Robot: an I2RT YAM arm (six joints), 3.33 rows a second.
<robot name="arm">
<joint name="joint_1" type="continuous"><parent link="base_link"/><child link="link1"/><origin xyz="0.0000 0.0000 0.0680"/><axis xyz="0 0 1"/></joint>
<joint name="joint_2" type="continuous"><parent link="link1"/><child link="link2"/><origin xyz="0.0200 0.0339 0.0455"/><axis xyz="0 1 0"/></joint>
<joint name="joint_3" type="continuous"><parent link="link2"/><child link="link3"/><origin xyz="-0.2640 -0.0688 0.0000"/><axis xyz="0 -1 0"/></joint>
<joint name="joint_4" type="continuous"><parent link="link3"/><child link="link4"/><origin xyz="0.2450 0.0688 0.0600"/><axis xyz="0 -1 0"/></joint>
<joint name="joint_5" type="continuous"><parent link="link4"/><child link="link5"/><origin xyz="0.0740 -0.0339 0.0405"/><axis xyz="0 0 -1"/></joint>
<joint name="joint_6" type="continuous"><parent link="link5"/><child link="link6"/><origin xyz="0.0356 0.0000 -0.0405"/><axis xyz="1 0 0"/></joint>
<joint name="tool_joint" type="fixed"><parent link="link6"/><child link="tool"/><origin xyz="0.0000 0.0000 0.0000" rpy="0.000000 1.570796 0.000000"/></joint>
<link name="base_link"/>
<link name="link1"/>
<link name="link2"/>
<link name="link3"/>
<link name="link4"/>
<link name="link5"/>
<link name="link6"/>
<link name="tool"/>
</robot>
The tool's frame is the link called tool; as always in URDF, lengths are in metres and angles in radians. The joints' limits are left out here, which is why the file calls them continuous.
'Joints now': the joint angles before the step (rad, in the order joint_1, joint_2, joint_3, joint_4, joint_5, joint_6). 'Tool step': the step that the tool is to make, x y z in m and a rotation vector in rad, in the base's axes. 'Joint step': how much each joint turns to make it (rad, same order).
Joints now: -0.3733, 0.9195, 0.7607, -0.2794, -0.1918, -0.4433
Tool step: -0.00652, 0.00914, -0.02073, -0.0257, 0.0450, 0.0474
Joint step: 0.0311, -0.0375, -0.0793, 0.0004, 0.0030, -0.0437
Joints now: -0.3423, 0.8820, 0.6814, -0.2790, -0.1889, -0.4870
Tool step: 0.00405, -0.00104, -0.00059, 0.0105, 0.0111, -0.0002
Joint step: 0.0016, 0.0230, 0.0104, -0.0002, -0.0013, 0.0064
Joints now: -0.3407, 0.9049, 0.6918, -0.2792, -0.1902, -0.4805
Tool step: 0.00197, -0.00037, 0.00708, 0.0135, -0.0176, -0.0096
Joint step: 0.0017, 0.0063, 0.0241, -0.0015, 0.0014, 0.0221
